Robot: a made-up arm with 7 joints.
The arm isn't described. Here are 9 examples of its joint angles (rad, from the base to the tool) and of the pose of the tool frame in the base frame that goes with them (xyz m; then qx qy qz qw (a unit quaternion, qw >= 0)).
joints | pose
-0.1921 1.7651 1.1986 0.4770 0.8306 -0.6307 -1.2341 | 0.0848 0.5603 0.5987 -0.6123 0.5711 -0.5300 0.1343
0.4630 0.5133 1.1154 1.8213 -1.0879 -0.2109 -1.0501 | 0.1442 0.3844 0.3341 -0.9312 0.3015 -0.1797 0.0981
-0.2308 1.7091 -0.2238 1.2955 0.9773 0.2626 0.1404 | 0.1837 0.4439 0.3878 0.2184 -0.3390 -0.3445 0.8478
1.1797 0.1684 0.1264 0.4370 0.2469 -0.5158 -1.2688 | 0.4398 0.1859 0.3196 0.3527 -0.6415 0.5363 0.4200
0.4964 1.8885 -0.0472 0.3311 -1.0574 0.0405 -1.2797 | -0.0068 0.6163 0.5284 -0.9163 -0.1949 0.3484 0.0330
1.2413 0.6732 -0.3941 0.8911 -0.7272 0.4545 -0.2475 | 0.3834 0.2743 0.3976 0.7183 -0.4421 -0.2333 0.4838
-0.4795 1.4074 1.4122 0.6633 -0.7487 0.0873 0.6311 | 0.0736 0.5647 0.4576 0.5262 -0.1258 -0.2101 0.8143
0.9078 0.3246 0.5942 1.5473 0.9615 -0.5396 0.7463 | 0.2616 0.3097 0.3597 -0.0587 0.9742 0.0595 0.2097
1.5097 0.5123 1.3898 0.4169 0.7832 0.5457 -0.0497 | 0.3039 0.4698 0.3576 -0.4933 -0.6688 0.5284 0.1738
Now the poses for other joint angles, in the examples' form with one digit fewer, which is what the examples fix.
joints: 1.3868 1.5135 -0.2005 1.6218 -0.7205 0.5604 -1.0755
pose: 0.126 0.385 0.557 -0.928 0.217 -0.212 0.218
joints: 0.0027 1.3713 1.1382 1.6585 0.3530 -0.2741 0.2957
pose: 0.063 0.414 0.517 0.549 -0.728 -0.390 0.128
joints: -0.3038 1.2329 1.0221 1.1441 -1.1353 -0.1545 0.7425
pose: 0.104 0.504 0.396 0.505 0.058 -0.518 0.687
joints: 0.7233 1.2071 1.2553 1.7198 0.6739 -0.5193 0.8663
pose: -0.029 0.438 0.481 -0.587 0.687 0.371 0.214
